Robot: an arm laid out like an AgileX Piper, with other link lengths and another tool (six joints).
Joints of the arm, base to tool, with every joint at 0 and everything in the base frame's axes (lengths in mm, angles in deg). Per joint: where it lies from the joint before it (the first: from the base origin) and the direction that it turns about. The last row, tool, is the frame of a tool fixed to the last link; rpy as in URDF.
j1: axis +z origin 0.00 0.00 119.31
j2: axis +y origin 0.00 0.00 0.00
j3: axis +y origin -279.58 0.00 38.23
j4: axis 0.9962 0 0.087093 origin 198.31 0.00 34.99
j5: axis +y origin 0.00 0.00 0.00
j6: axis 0.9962 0 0.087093 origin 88.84 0.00 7.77
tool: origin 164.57 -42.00 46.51 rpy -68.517 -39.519 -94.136
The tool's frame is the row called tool.
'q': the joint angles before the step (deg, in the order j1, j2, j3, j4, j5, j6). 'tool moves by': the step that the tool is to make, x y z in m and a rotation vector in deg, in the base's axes. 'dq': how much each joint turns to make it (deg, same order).
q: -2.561 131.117 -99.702 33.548 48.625 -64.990
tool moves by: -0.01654 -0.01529 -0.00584 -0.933 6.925 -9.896
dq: 1.497 -1.845 0.533 -7.585 1.796 17.660
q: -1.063 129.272 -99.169 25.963 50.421 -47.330
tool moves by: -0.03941 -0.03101 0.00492 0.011 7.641 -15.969
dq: 0.086 -6.202 6.492 -6.512 1.172 20.983
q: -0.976 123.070 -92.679 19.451 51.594 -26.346
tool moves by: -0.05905 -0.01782 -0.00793 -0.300 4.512 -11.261
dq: 0.359 -8.439 16.194 -2.436 -6.310 11.742
